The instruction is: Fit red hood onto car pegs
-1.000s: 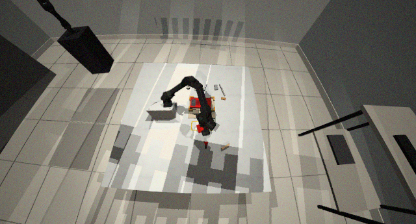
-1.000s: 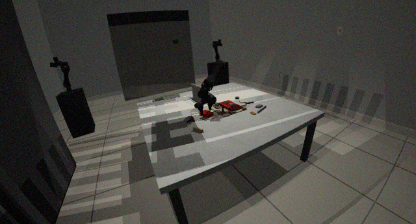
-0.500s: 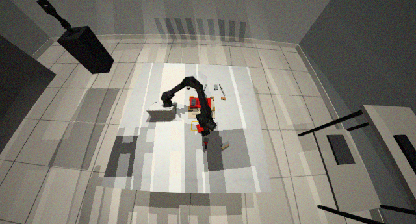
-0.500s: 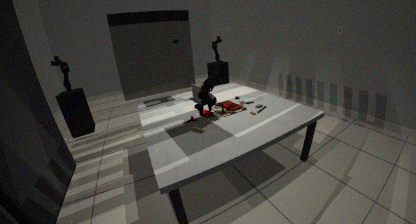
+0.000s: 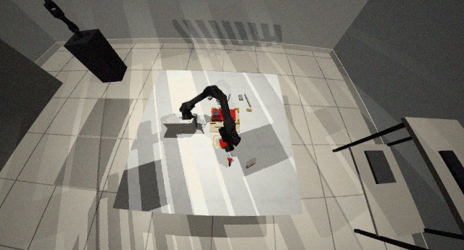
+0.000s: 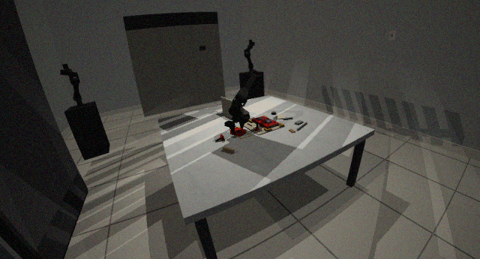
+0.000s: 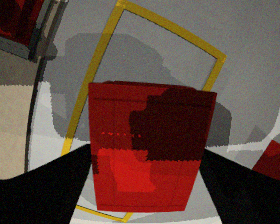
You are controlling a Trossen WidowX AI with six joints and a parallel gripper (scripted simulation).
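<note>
Right now the tan jig is 20 mm ahead of my gripper tip and 220 mm to the left of it. The rest, counted from my gripper tip: wooden block (170 mm ahead, 180 mm to the right); red hood (10 mm above).
</note>
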